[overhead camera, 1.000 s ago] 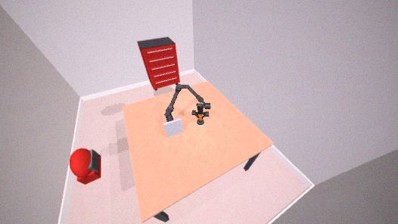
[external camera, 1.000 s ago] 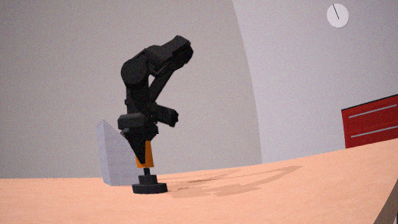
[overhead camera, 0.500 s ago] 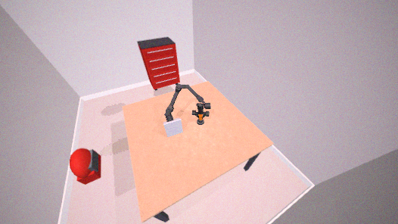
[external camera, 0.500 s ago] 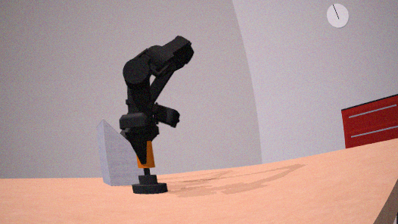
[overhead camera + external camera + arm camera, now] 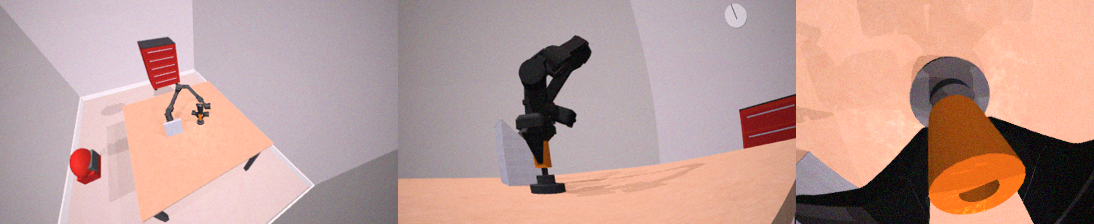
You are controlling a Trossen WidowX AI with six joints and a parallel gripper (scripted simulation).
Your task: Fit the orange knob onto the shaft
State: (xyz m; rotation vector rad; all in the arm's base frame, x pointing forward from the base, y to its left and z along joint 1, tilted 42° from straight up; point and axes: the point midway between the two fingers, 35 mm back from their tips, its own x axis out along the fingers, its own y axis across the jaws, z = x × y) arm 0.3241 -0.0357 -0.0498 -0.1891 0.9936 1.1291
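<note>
My gripper tip is 2 cm below the orange knob. From my gripper tip the other things lie so: dark pedestal 4 cm below.
</note>
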